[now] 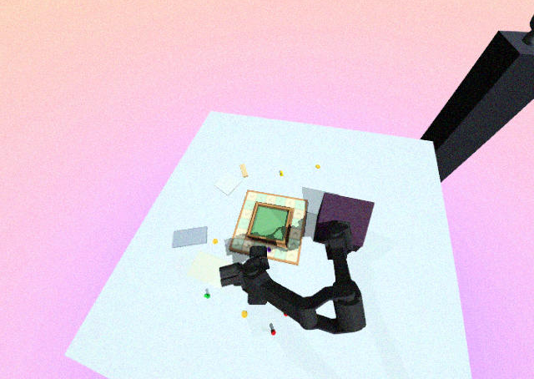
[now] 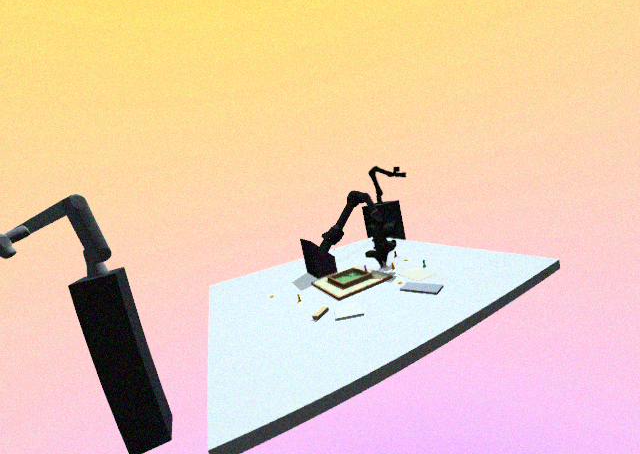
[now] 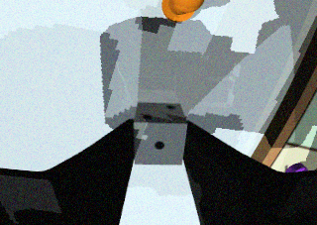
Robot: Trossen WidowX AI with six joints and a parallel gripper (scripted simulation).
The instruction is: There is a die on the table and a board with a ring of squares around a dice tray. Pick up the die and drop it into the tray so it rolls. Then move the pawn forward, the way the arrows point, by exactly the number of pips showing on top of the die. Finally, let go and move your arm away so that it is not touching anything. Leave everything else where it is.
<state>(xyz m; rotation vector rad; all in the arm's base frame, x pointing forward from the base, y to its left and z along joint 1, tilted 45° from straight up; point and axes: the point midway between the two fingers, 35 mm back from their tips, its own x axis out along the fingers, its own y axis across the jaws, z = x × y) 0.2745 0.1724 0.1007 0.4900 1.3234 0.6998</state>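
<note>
Now: gripper tip 20 mm past the purple pawn, 100 mm to the left of it and 20 mm below it. Round my gripper tip: white die: right at my gripper tip; then green pawn: 180 mm ahead, 100 mm to the left, 10 mm above; then orange pawn: 60 mm ahead, 10 mm above.
</note>
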